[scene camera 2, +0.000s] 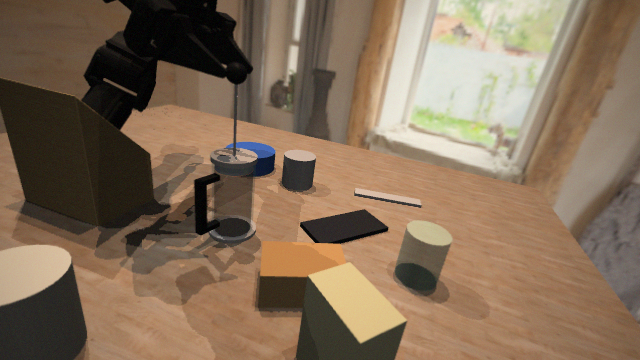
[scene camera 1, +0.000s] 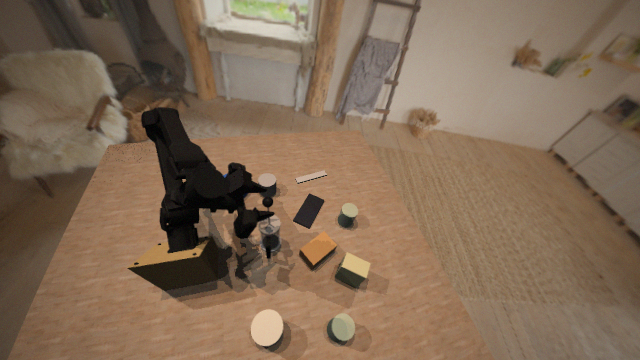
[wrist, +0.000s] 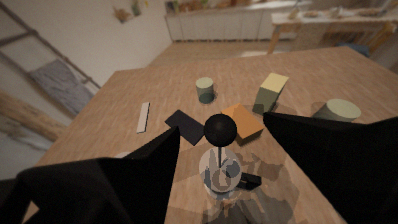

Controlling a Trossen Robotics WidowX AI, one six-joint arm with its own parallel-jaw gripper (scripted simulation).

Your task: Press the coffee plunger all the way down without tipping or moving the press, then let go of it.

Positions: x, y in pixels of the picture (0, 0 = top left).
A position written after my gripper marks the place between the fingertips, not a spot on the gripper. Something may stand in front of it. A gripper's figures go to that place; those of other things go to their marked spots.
Scene:
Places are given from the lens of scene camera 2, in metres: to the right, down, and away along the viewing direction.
my gripper (scene camera 2: 239, 73): -0.11, -0.14, 0.44
glass coffee press (scene camera 2: 233, 174): -0.13, -0.01, 0.46
orange block (scene camera 2: 285, 266): -0.04, 0.11, 0.40
black flat slab (scene camera 2: 341, 228): 0.04, 0.09, 0.57
The marked spots on the glass coffee press and the black flat slab are 0.22 m apart.

